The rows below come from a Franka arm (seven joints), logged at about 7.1 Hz.
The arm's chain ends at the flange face. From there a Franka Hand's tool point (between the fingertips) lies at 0.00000 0.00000 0.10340 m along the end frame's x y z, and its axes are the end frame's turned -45 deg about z.
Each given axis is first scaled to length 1.
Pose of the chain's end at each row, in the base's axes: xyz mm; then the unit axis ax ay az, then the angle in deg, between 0 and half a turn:
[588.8 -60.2 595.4 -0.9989 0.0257 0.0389 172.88]
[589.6 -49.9 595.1 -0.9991 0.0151 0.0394 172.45]
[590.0 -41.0 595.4 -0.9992 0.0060 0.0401 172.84]
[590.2 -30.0 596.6 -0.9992 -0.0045 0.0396 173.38]
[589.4 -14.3 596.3 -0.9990 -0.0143 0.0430 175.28]
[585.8 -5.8 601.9 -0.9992 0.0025 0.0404 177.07]
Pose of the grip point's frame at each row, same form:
[581.1 -47.2 493.1 -0.9333 -0.3588 0.0121 171.72]
[581.7 -36.2 492.9 -0.9295 -0.3687 0.0112 171.30]
[581.8 -28.1 493.1 -0.9261 -0.3771 0.0131 171.63]
[582.0 -18.1 494.2 -0.9221 -0.3868 0.0145 172.15]
[580.4 -5.9 493.6 -0.9180 -0.3958 0.0240 173.75]
[577.5 -0.5 499.0 -0.9245 -0.3802 0.0275 175.52]

